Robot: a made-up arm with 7 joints.
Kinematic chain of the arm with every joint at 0, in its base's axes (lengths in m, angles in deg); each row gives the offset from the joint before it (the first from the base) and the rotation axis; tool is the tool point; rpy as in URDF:
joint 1: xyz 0 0 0.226 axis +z
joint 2: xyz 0 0 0 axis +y
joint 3: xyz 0 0 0.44 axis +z
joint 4: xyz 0.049 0 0 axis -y
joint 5: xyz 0.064 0 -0.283 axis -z
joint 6: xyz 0 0 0 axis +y
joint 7: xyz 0.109 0 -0.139 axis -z
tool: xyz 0 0 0 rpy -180 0 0
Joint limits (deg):
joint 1: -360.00..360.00
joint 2: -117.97..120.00
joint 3: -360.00..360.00
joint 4: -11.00..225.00
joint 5: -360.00..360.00
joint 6: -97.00..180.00
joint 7: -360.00..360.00
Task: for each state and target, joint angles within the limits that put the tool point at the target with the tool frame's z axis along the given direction. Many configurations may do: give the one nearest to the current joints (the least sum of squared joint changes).
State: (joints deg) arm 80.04 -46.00 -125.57 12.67 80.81 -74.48 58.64
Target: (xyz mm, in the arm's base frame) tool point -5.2 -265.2 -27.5 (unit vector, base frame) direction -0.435 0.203 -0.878
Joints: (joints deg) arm 84.41 -88.46 -139.52 12.84 70.62 -74.88 58.64
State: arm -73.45 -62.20 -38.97 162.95 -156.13 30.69 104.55
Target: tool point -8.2 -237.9 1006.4 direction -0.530 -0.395 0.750
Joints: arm -63.17 -17.20 -12.12 111.48 -129.47 47.33 104.55
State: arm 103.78 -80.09 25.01 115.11 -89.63 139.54 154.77
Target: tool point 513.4 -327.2 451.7 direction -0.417 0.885 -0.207
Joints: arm 137.58 -80.18 24.72 164.12 -79.17 161.16 154.77
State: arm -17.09 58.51 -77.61 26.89 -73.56 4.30 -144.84
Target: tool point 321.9 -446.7 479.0 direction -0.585 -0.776 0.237
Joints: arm 8.41 61.84 -107.95 66.71 -65.57 19.18 -144.84
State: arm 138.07 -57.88 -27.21 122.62 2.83 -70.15 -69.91
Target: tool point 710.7 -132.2 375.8 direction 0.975 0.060 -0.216
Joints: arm 158.23 -87.93 -22.73 112.88 30.01 -73.86 -69.91
